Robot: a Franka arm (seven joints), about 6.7 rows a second.
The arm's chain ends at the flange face. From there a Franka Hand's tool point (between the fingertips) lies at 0.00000 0.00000 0.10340 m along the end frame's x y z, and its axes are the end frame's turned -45 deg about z.
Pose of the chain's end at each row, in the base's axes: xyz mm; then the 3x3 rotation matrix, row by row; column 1 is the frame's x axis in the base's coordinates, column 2 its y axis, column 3 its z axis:
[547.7 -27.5 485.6], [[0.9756 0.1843 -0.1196], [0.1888 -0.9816 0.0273], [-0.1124 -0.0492 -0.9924]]
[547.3 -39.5 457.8], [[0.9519 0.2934 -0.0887], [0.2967 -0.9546 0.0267], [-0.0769 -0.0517 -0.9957]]
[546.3 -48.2 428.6], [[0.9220 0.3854 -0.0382], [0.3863 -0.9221 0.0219], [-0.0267 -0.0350 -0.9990]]
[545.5 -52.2 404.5], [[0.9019 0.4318 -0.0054], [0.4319 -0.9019 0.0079], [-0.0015 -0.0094 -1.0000]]
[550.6 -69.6 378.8], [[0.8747 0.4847 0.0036], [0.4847 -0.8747 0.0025], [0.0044 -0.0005 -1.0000]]
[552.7 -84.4 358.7], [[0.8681 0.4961 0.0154], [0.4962 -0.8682 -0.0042], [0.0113 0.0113 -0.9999]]
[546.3 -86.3 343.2], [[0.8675 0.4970 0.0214], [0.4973 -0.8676 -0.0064], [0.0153 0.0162 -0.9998]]
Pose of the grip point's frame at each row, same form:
[535.3 -24.7 383.0], [[0.5595 0.8202 -0.1196], [0.8276 -0.5606 0.0273], [-0.0447 -0.1143 -0.9924]]
[538.1 -36.7 354.8], [[0.4656 0.8806 -0.0887], [0.8848 -0.4652 0.0267], [-0.0178 -0.0909 -0.9957]]
[542.4 -45.9 325.3], [[0.3794 0.9245 -0.0382], [0.9252 -0.3789 0.0219], [0.0059 -0.0436 -0.9990]]
[544.9 -51.4 301.1], [[0.3324 0.9431 -0.0054], [0.9431 -0.3323 0.0079], [0.0056 -0.0077 -1.0000]]
[551.0 -69.3 275.4], [[0.2758 0.9612 0.0036], [0.9612 -0.2758 0.0025], [0.0035 0.0028 -1.0000]]
[554.3 -84.8 255.3], [[0.2630 0.9646 0.0154], [0.9648 -0.2630 -0.0042], [0.0000 0.0160 -0.9999]]
[548.5 -87.0 239.8], [[0.2620 0.9648 0.0214], [0.9651 -0.2618 -0.0064], [-0.0006 0.0223 -0.9998]]

